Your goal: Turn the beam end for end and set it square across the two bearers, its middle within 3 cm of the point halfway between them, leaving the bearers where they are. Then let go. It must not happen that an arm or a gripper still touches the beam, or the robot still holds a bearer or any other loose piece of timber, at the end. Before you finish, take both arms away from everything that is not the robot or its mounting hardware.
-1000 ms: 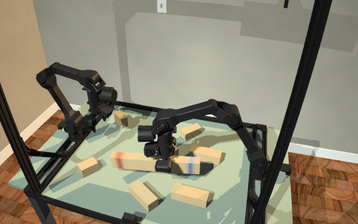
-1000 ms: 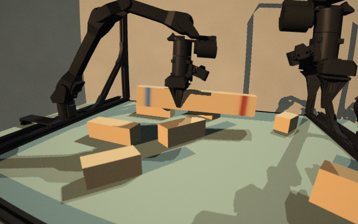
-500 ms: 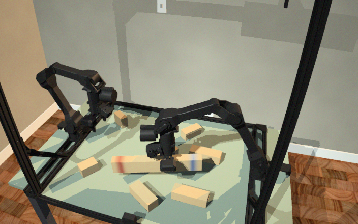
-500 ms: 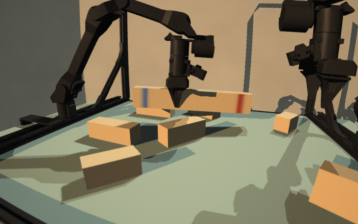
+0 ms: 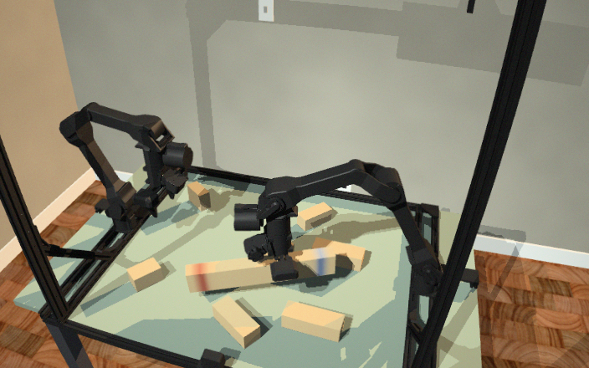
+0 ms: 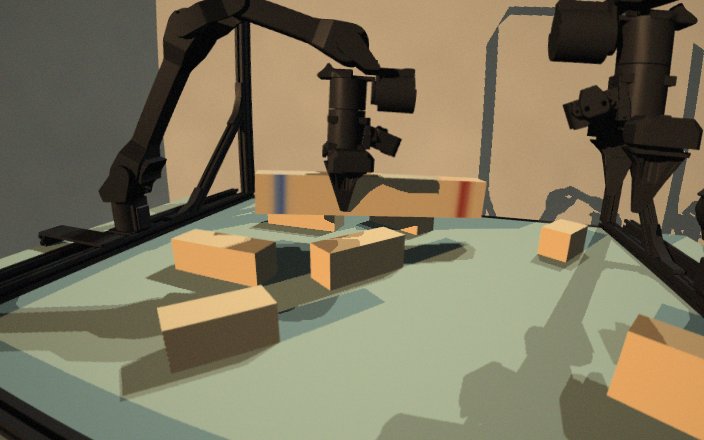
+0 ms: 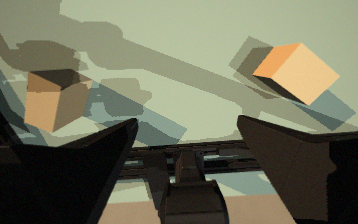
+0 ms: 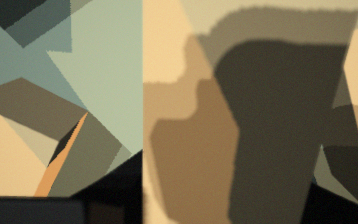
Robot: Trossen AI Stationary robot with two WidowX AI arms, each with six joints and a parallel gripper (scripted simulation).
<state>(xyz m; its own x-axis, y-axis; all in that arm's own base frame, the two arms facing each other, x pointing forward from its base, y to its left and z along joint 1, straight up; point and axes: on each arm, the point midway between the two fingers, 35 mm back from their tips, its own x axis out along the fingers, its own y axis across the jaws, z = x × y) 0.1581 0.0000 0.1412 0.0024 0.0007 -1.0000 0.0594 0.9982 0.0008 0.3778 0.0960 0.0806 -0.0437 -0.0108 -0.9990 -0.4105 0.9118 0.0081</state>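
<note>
The beam lies 20 mm behind my right hand, 50 mm to the left of it and 10 mm below it.
</note>
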